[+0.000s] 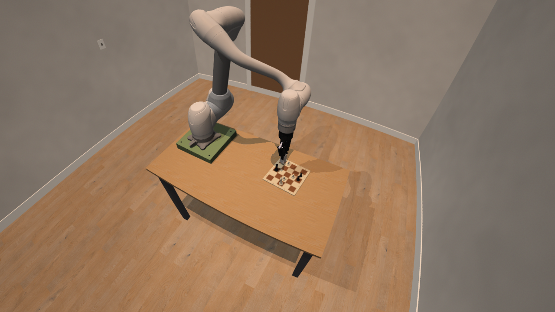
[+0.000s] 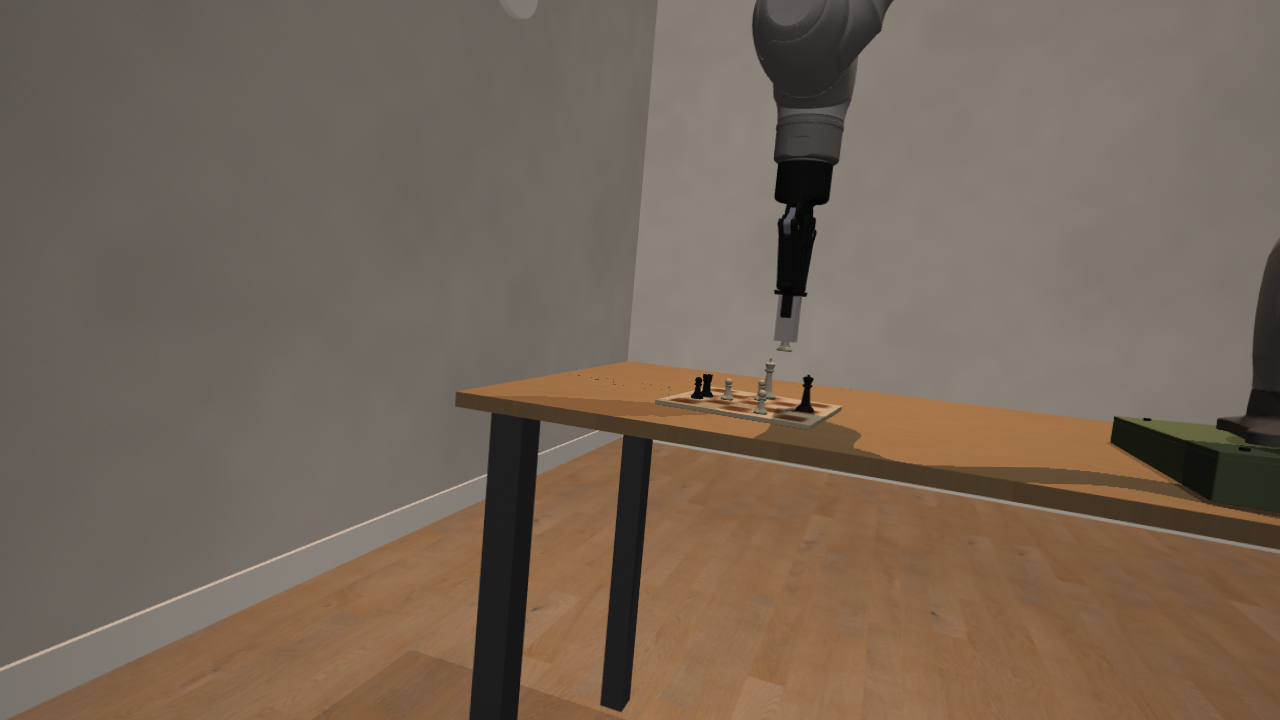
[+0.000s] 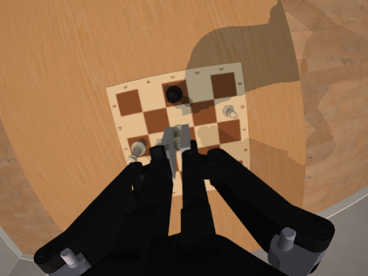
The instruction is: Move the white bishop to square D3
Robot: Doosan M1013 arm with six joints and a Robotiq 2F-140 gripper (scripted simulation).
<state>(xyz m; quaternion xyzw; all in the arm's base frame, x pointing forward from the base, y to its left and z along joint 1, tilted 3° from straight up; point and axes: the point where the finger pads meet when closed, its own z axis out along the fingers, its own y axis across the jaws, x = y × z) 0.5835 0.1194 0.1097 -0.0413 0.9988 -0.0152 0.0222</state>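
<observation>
Right now my hand is 40 mm past the black piece, 10 mm to the left of it and 100 mm above it. Round my hand: chessboard (40 mm ahead, 130 mm below); tall white piece (50 mm ahead, 80 mm to the right, 100 mm below).
</observation>
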